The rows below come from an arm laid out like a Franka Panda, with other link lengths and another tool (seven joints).
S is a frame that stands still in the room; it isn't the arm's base.
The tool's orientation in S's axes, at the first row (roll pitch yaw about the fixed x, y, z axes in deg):
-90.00 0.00 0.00
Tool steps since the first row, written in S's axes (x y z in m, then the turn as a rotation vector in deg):
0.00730 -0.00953 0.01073 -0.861 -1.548 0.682
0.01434 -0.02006 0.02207 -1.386 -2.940 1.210
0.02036 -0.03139 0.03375 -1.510 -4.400 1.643
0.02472 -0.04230 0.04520 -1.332 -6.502 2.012
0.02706 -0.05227 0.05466 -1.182 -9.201 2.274
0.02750 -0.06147 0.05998 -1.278 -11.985 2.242
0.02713 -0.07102 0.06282 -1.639 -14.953 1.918
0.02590 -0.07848 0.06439 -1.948 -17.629 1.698
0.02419 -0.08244 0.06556 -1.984 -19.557 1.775
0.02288 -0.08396 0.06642 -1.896 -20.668 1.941
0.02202 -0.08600 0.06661 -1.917 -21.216 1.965
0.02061 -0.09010 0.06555 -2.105 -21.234 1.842
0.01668 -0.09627 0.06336 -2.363 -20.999 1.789
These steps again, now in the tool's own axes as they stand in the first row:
0.00730 -0.01073 -0.00953 -0.861 -0.682 -1.548
0.01434 -0.02207 -0.02006 -1.386 -1.210 -2.940
0.02036 -0.03375 -0.03139 -1.510 -1.643 -4.400
0.02472 -0.04520 -0.04230 -1.332 -2.012 -6.502
0.02706 -0.05466 -0.05227 -1.182 -2.274 -9.201
0.02750 -0.05998 -0.06147 -1.278 -2.242 -11.985
0.02713 -0.06282 -0.07102 -1.639 -1.918 -14.953
0.02590 -0.06439 -0.07848 -1.948 -1.698 -17.629
0.02419 -0.06556 -0.08244 -1.984 -1.775 -19.557
0.02288 -0.06642 -0.08396 -1.896 -1.941 -20.668
0.02202 -0.06661 -0.08600 -1.917 -1.965 -21.216
0.02061 -0.06555 -0.09010 -2.105 -1.842 -21.234
0.01668 -0.06336 -0.09627 -2.363 -1.789 -20.999

